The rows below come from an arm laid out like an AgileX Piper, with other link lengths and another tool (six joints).
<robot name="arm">
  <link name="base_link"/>
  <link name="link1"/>
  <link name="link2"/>
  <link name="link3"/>
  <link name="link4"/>
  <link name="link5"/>
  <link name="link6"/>
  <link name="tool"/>
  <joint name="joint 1" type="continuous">
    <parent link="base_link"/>
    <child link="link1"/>
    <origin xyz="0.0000 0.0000 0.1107"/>
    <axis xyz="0 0 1"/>
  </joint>
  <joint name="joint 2" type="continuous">
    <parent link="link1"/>
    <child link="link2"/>
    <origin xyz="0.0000 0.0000 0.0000"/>
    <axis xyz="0 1 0"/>
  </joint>
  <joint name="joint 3" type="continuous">
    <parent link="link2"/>
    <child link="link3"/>
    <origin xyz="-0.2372 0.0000 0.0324"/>
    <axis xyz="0 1 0"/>
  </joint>
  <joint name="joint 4" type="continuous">
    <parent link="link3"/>
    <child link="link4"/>
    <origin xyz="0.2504 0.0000 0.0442"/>
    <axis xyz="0.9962 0 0.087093"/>
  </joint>
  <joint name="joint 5" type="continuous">
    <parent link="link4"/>
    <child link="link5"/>
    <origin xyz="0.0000 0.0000 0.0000"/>
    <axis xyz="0 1 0"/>
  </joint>
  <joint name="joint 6" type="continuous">
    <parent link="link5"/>
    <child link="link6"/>
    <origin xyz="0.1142 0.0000 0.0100"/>
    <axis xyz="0.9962 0 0.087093"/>
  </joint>
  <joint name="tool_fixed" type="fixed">
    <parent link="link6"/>
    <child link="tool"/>
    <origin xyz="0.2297 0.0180 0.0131" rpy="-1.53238 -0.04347 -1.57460"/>
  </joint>
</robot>
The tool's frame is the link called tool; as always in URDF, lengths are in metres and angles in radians. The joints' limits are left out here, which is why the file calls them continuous.
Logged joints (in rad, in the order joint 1, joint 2, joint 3, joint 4, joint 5, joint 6), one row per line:
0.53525 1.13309 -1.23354 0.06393 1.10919 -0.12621
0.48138 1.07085 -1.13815 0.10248 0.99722 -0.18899
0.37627 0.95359 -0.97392 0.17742 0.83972 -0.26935
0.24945 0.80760 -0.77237 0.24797 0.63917 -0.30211
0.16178 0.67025 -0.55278 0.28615 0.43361 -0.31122
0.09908 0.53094 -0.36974 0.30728 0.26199 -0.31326
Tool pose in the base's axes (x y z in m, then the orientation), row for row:
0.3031 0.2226 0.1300 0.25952 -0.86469 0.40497 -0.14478
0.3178 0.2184 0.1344 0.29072 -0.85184 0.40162 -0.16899
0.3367 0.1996 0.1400 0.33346 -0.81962 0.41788 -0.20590
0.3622 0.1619 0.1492 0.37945 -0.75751 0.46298 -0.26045
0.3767 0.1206 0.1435 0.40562 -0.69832 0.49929 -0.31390
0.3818 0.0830 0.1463 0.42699 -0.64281 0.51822 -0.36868
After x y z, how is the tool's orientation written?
As a quaternion, w x y z.
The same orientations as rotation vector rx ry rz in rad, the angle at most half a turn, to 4 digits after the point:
-2.3428 1.0972 -0.3923
-2.2717 1.0710 -0.4507
-2.1401 1.0911 -0.5376
-1.9349 1.1826 -0.6652
-1.7620 1.2598 -0.7920
-1.6060 1.2948 -0.9211

